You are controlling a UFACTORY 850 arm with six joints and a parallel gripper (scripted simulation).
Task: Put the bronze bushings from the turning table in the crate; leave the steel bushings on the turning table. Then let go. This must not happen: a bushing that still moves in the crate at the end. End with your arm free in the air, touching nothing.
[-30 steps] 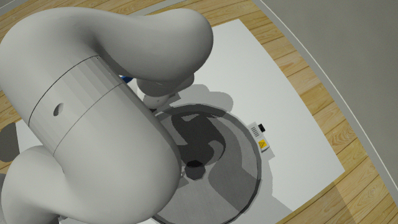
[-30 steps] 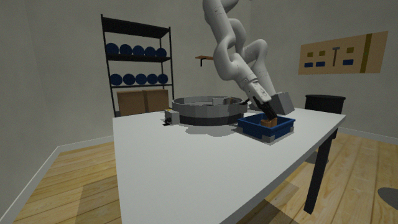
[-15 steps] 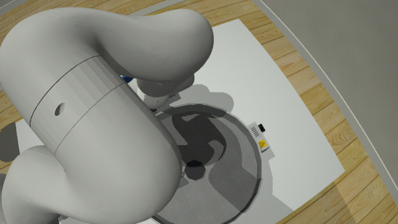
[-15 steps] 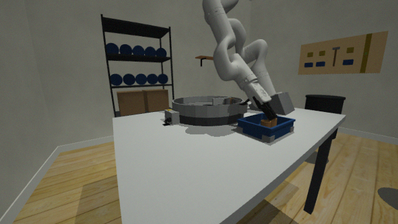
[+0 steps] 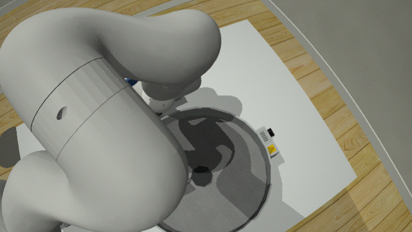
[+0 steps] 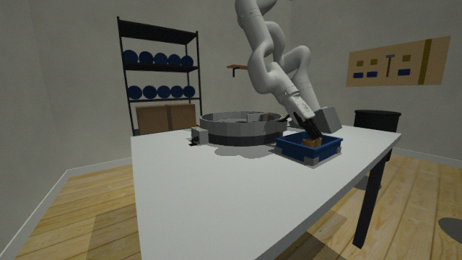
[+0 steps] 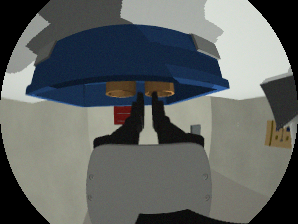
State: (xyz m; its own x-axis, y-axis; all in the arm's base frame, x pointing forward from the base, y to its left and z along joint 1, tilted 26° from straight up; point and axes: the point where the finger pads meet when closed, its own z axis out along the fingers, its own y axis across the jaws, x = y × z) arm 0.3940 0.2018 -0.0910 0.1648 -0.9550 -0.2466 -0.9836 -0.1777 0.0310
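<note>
The blue crate is 40 mm below my hand and 30 mm ahead of it. From my hand the other things lie so: grey turning table: 360 mm to the right, 50 mm ahead, 10 mm below.
</note>
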